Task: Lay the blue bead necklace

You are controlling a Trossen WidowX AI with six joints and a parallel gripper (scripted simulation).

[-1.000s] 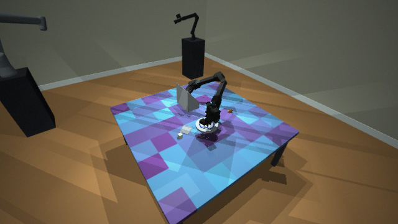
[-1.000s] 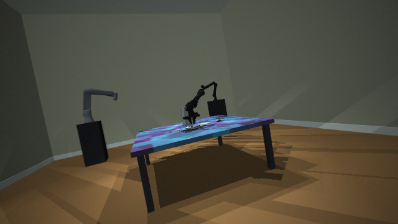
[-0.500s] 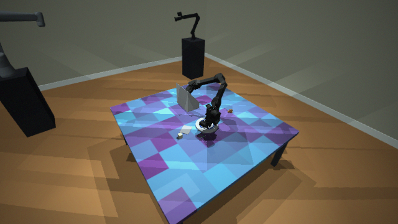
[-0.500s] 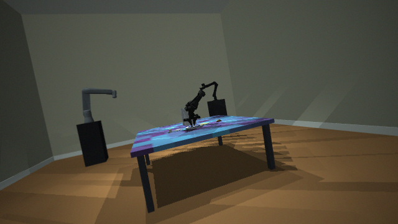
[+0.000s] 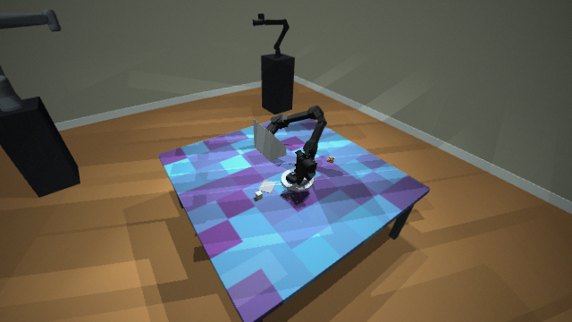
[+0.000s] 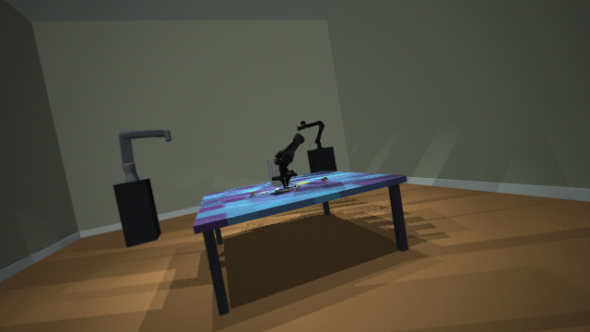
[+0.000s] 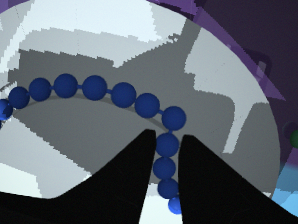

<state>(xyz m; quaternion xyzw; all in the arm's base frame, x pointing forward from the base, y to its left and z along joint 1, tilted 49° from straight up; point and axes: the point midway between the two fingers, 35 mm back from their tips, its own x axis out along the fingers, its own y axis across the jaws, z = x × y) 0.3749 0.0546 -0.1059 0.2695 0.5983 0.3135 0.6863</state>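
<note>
Right now my gripper tip is 5 cm past the round white bead board, 3 cm to the right of it and 1 cm above it. Also, from my gripper tip: cream cube (25 cm to the right, 6 cm behind); yellow patch (19 cm to the left, 15 cm behind, 1 cm below); flat grey square (15 cm to the right, 11 cm behind, 1 cm below).
</note>
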